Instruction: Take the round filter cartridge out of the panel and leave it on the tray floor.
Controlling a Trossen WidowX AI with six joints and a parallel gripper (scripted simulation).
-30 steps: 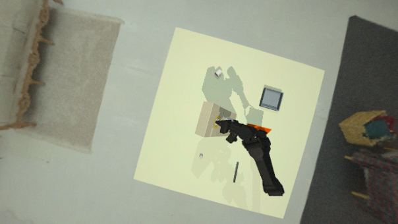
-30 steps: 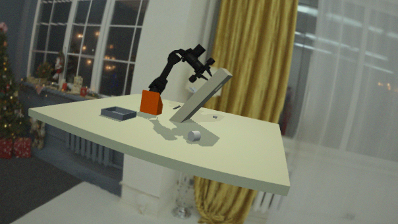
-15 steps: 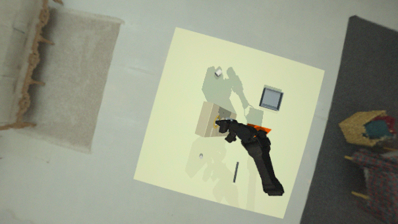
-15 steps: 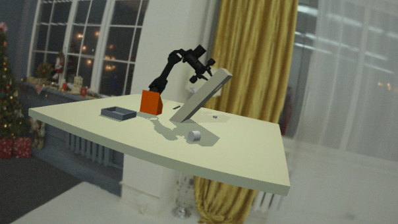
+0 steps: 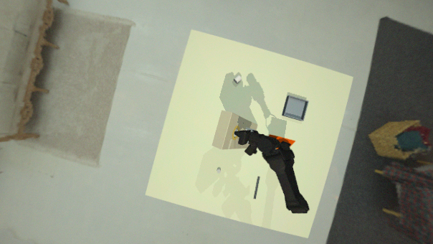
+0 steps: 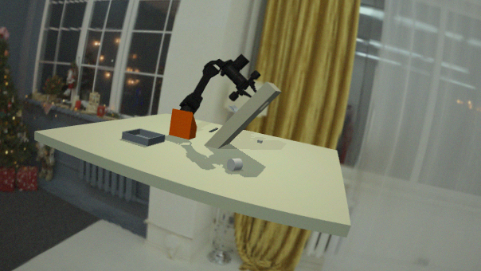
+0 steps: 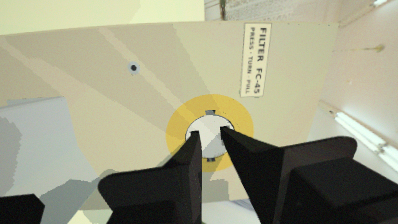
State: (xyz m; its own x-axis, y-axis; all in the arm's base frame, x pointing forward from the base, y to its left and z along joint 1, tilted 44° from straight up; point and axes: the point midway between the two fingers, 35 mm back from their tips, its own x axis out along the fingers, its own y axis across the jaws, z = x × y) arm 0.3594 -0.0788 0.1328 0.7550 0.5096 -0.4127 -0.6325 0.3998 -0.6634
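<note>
Right now my gripper tip is 10 mm short of the round filter cartridge and 10 mm above it. The rest, counted from my gripper tip: grey tray 400 mm behind, 320 mm to the right, 250 mm below; service panel 80 mm below, 40 mm behind.
</note>
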